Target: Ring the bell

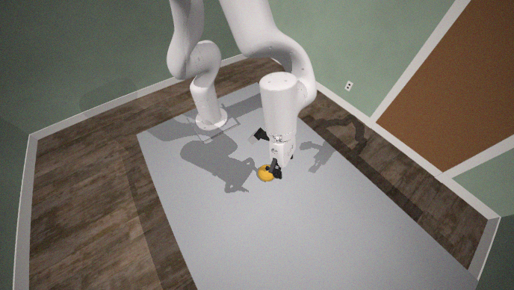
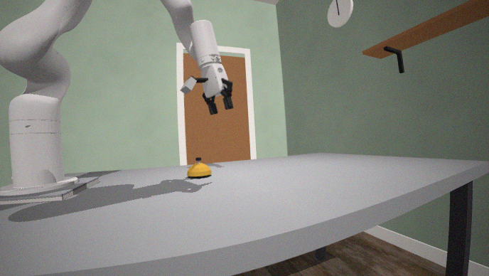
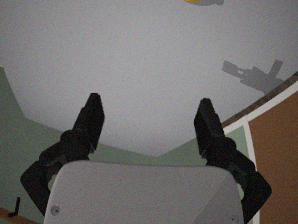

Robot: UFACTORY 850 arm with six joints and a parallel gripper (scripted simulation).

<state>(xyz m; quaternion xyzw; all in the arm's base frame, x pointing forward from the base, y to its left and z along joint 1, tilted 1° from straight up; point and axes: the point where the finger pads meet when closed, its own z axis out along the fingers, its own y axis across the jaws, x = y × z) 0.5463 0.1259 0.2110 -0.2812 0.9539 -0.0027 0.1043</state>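
My hand is 90 mm past the black button and 180 mm above it. The rest, counted from my hand: yellow dome-shaped bell (90 mm behind, 190 mm below).
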